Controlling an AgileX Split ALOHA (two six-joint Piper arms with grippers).
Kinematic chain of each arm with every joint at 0, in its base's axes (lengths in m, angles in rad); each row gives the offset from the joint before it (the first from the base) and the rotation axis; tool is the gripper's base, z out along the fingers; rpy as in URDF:
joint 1: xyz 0 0 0.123 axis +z
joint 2: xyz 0 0 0 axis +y
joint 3: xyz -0.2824 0 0.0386 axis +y
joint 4: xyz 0.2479 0 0.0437 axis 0.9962 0 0.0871
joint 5: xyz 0 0 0 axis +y
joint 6: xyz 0.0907 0 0.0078 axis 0.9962 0 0.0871
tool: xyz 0 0 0 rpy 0 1.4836 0
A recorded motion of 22 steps. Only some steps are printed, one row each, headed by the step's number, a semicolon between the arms.
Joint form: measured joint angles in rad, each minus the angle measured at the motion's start. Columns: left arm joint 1, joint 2, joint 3, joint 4, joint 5, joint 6; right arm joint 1, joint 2, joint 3, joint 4, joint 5, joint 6.
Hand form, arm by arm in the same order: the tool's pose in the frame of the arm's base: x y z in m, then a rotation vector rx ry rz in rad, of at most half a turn. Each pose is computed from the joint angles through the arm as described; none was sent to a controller.
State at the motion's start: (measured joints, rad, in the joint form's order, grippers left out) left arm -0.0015 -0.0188 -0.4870 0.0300 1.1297 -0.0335; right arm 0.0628 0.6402 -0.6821 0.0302 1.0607 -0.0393
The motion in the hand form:
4: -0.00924 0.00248 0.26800 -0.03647 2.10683 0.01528; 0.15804 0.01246 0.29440 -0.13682 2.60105 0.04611
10: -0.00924 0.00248 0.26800 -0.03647 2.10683 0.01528; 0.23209 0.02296 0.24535 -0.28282 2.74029 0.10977
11: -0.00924 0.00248 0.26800 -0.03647 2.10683 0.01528; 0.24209 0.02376 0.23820 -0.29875 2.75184 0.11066
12: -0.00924 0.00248 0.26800 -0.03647 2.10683 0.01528; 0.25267 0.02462 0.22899 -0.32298 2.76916 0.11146
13: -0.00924 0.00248 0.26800 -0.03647 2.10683 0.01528; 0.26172 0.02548 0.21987 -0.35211 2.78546 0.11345
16: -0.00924 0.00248 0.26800 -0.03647 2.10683 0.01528; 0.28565 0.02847 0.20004 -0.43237 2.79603 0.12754
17: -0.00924 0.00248 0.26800 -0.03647 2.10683 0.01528; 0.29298 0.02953 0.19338 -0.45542 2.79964 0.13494
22: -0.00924 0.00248 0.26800 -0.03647 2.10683 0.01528; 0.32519 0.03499 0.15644 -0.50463 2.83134 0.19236
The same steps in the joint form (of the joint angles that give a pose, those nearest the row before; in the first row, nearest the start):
4: 0.0001 0.0000 0.0000 -0.0001 0.0000 0.0000; 0.0000 0.2827 -0.0710 0.0038 -0.1092 -0.0152
10: 0.0001 0.0000 0.0000 -0.0001 0.0000 0.0000; 0.0000 0.6514 -0.1300 0.0978 -0.2604 -0.1752
11: 0.0001 0.0000 0.0000 -0.0001 0.0000 0.0000; 0.0000 0.7008 -0.1443 0.1032 -0.2815 -0.1919
12: 0.0001 0.0000 0.0000 -0.0001 0.0000 0.0000; 0.0000 0.7571 -0.1597 0.1091 -0.3012 -0.2146
13: 0.0001 0.0000 0.0000 -0.0001 0.0000 0.0000; 0.0000 0.8082 -0.1732 0.1163 -0.3175 -0.2413
16: 0.0001 0.0000 0.0000 -0.0001 0.0000 0.0000; 0.0000 0.9296 -0.2208 0.1498 -0.3632 -0.3258
17: 0.0001 0.0000 0.0000 -0.0001 0.0000 0.0000; 0.0000 0.9680 -0.2373 0.1630 -0.3751 -0.3527
22: 0.0001 0.0000 0.0000 -0.0001 0.0000 0.0000; 0.0000 1.1538 -0.3178 0.2407 -0.4240 -0.4506

